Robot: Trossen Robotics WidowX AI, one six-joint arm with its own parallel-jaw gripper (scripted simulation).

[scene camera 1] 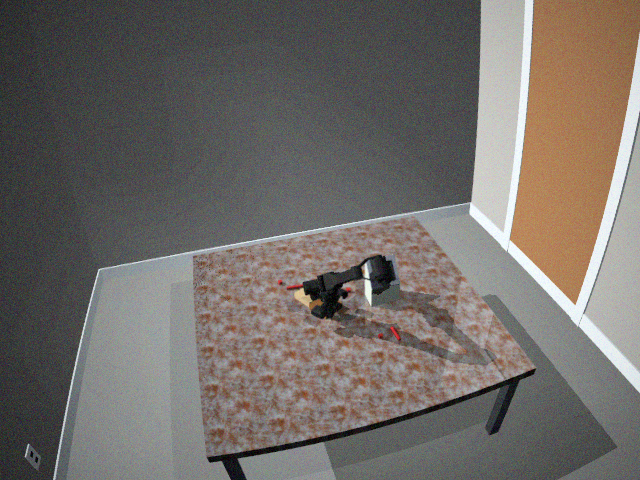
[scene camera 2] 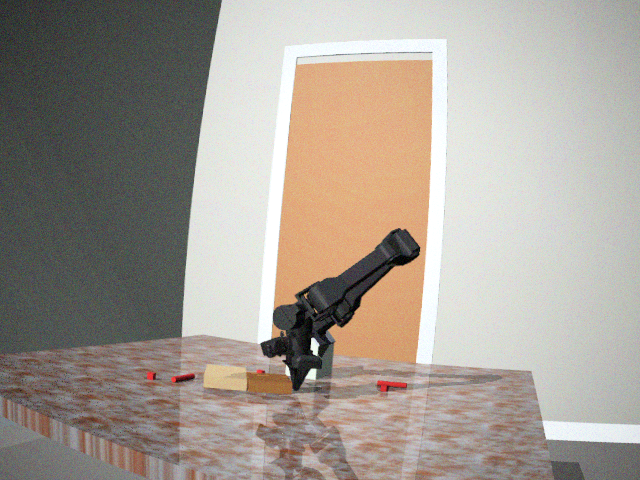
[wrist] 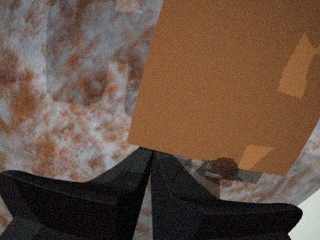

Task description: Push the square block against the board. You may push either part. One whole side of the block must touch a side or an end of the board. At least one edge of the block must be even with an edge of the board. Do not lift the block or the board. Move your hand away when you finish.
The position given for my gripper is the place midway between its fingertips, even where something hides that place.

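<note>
Shut and holding nothing, my gripper (scene camera 2: pixel 295 390) appears in the wrist view too (wrist: pixel 153 146). I can see a tan board (scene camera 2: pixel 228 378), though in the wrist view the board is out of frame. There is also a brown square block (scene camera 2: pixel 257 382), and the wrist view shows that block as well (wrist: pixel 228 89).
</note>
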